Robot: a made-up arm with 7 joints.
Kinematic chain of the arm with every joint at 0, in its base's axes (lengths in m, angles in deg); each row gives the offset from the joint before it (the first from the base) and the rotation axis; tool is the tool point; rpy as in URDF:
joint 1: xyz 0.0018 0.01 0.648 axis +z
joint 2: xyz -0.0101 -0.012 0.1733 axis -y
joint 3: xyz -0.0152 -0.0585 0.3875 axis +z
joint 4: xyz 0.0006 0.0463 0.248 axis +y
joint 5: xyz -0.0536 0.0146 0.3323 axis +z
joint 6: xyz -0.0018 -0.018 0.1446 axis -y
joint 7: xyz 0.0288 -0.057 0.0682 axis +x
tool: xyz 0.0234 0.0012 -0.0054 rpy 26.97 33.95 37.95
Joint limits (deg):
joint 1: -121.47..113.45
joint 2: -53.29..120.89
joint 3: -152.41..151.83
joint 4: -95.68..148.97
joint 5: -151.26..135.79
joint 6: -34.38..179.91
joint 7: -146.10..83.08
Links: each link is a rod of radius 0.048 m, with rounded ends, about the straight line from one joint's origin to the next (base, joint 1, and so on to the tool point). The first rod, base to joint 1, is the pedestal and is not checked.
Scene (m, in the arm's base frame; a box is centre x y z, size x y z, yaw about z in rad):
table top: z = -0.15
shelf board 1: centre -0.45 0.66 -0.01 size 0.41 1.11 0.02 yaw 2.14
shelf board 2: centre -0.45 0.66 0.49 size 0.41 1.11 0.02 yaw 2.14
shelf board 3: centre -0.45 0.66 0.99 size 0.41 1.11 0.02 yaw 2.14
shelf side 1: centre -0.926 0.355 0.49 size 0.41 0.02 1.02 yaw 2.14
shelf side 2: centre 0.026 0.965 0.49 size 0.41 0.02 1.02 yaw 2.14
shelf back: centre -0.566 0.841 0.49 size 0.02 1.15 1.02 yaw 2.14
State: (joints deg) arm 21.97 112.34 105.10 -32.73 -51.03 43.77 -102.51
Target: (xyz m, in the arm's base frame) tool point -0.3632 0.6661 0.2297
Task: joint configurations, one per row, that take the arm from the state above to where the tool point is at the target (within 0.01 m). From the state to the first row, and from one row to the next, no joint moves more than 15 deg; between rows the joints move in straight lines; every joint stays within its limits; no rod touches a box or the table.
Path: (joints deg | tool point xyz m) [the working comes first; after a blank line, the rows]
Joints at the target: -25.39 120.89 111.18 80.32 -35.78 28.12 -101.58
Straight joint move there: touches shelf side 1.

1: 25.50 107.71 111.78 -18.37 -48.80 43.07 -104.63 | -0.8521 -0.7818 0.5519
2: 29.04 103.08 118.45 -4.00 -46.58 42.38 -106.74 | -0.9248 -0.7497 0.5997
3: 32.57 98.45 125.13 10.36 -44.35 41.68 -108.86 | -0.9673 -0.7110 0.6279
4: 36.10 93.82 131.80 24.73 -42.12 40.98 -110.98 | -0.9780 -0.6739 0.6331
5: 39.63 89.19 138.48 39.09 -39.89 40.28 -113.09 | -0.9558 -0.6454 0.6176
6: 43.17 84.56 145.15 53.45 -37.67 39.59 -115.21 | -0.9000 -0.6284 0.5878
7: 46.70 79.93 151.83 67.82 -35.44 38.89 -117.32 | -0.8118 -0.6212 0.5528
8: 32.64 90.17 147.56 78.89 -34.55 35.21 -113.29 | -0.8328 -0.2618 0.3556
9: 18.59 100.41 143.30 89.97 -33.66 31.54 -109.25 | -0.6953 0.0647 0.2362
10: 4.54 110.65 139.03 101.05 -32.77 27.86 -105.21 | -0.4517 0.2875 0.1974
11: -9.52 120.89 134.76 112.12 -31.88 24.19 -101.18 | -0.1782 0.3769 0.2297
12: -14.81 120.89 126.90 101.52 -33.18 25.50 -101.31 | -0.2401 0.4795 0.2154
13: -20.10 120.89 119.04 90.92 -34.48 26.81 -101.45 | -0.3025 0.5775 0.2172
14: -25.39 120.89 111.18 80.32 -35.78 28.12 -101.58 | -0.3632 0.6661 0.2297

